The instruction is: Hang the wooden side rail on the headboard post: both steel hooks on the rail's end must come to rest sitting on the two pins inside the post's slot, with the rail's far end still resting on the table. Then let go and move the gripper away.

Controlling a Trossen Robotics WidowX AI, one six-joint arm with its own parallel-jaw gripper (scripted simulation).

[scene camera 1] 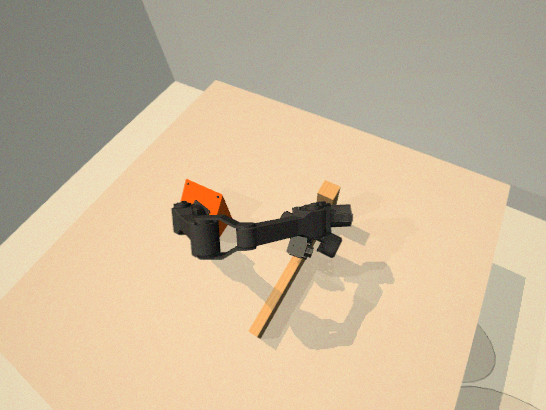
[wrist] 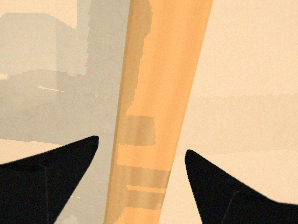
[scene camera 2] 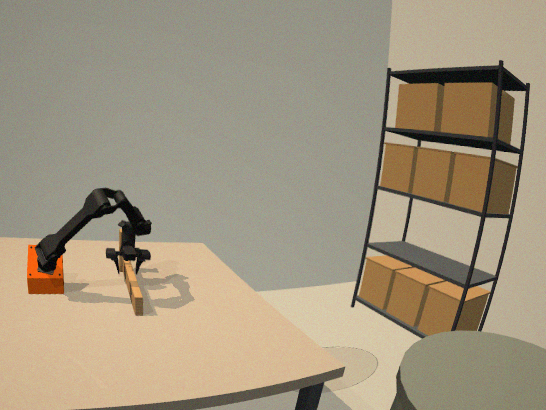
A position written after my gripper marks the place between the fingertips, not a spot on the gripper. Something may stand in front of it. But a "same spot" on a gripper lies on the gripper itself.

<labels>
my gripper: scene camera 1 306,244; wrist; scene camera 2
same spot on my gripper: (wrist: pixel 47 180) = (scene camera 2: pixel 137 264)
</labels>
